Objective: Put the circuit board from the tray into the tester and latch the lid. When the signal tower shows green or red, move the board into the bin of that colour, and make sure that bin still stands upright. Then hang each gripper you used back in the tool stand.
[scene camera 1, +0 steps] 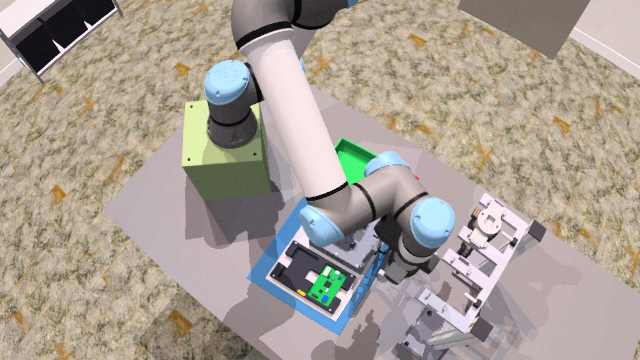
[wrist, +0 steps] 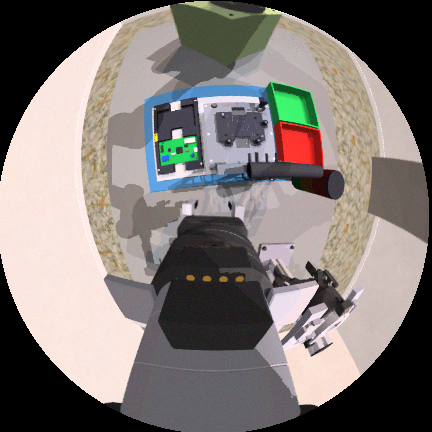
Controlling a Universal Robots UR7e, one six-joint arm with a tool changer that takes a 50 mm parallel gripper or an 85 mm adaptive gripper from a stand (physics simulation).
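Where they show: arm's base at its link origin: [scene camera 1: 232,127].
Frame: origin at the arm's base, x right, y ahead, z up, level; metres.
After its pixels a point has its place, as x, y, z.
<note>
The green circuit board [scene camera 1: 327,286] @(0.268, 0.431, -0.203) [wrist: 178,151] @(0.263, 0.434, -0.203) lies in one pocket of the black tray [scene camera 1: 299,267] @(0.248, 0.331, -0.208) [wrist: 172,120] @(0.262, 0.333, -0.208). The tester [scene camera 1: 356,256] @(0.159, 0.474, -0.165) [wrist: 215,150] @(0.166, 0.464, -0.166) is beside the tray, with a dark nest that holds no board. Its lid stands raised, seen nearly edge-on in the wrist view, with a black handle [wrist: 285,170] @(0.115, 0.527, 0.055). The signal tower [wrist: 334,184] @(0.014, 0.556, 0.032) looks dark. The green bin [scene camera 1: 354,167] @(-0.140, 0.348, -0.220) [wrist: 295,107] @(-0.143, 0.330, -0.220) and red bin [wrist: 300,144] @(-0.120, 0.467, -0.220) stand upright. My gripper [scene camera 1: 395,274] [wrist: 214,208] is open and empty, above the table between the tester and the tool stand [scene camera 1: 445,307] @(0.276, 0.708, 0.125) [wrist: 277,247] @(0.014, 0.805, -0.214).
A second gripper [scene camera 1: 488,223] [wrist: 325,295] hangs in the stand. A blue mat [scene camera 1: 295,318] @(0.394, 0.385, -0.226) [wrist: 149,150] @(0.355, 0.396, -0.224) lies under tray and tester. The green robot pedestal [scene camera 1: 225,182] @(0.127, 0.026, -0.113) [wrist: 227,37] @(0.058, 0.132, -0.086) stands behind them. My arm hides part of the tester and most of the red bin in the scene view.
</note>
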